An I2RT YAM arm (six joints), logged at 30 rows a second.
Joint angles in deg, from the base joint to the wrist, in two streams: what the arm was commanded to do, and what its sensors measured. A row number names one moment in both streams.
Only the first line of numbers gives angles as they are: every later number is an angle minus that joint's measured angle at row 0.
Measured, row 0:
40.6, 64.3, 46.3, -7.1, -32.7, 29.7
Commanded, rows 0 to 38:
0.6, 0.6, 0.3, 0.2, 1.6, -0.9
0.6, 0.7, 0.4, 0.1, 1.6, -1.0
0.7, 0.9, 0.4, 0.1, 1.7, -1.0
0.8, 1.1, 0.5, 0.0, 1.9, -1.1
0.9, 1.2, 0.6, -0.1, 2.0, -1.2
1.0, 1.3, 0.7, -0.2, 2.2, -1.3
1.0, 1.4, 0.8, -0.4, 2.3, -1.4
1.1, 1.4, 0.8, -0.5, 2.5, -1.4
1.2, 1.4, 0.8, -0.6, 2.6, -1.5
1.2, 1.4, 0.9, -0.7, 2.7, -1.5
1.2, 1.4, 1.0, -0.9, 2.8, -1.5
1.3, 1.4, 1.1, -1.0, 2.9, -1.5
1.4, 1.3, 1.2, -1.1, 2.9, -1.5
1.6, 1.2, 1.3, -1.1, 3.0, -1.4
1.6, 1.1, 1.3, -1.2, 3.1, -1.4
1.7, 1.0, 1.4, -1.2, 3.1, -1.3
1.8, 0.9, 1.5, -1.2, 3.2, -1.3
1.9, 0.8, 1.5, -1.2, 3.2, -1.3
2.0, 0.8, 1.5, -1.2, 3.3, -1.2
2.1, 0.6, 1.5, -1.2, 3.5, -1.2
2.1, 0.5, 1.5, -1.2, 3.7, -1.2
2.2, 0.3, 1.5, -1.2, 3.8, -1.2
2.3, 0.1, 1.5, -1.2, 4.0, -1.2
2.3, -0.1, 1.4, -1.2, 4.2, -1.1
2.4, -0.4, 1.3, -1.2, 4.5, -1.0
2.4, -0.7, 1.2, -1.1, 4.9, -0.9
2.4, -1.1, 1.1, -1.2, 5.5, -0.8
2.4, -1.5, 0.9, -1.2, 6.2, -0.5
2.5, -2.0, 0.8, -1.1, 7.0, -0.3
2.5, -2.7, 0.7, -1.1, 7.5, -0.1
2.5, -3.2, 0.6, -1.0, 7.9, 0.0
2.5, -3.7, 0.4, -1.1, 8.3, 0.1
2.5, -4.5, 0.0, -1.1, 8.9, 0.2
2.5, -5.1, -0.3, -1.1, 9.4, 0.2
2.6, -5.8, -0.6, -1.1, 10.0, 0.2
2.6, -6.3, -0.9, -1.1, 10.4, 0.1
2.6, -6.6, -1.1, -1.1, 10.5, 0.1
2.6, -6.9, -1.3, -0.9, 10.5, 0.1
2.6, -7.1, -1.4, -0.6, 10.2, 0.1
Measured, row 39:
2.2, -5.4, -0.4, -1.5, 8.2, -0.1
